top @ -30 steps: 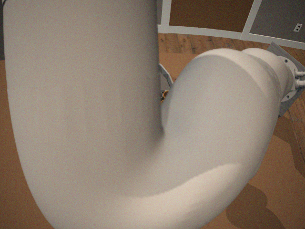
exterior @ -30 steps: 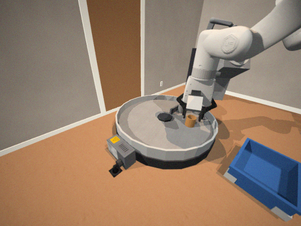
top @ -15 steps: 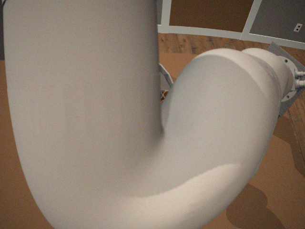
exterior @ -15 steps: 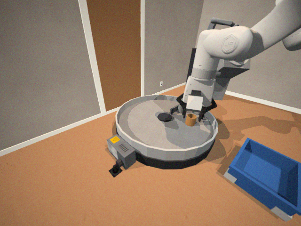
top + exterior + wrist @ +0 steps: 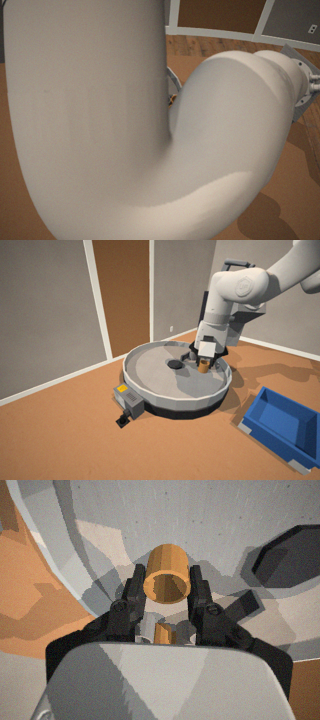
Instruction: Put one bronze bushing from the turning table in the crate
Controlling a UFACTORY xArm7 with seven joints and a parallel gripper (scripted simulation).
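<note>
My hand is 9 cm past the blue crate, 25 cm to the right of it and 7 cm above it.
</note>
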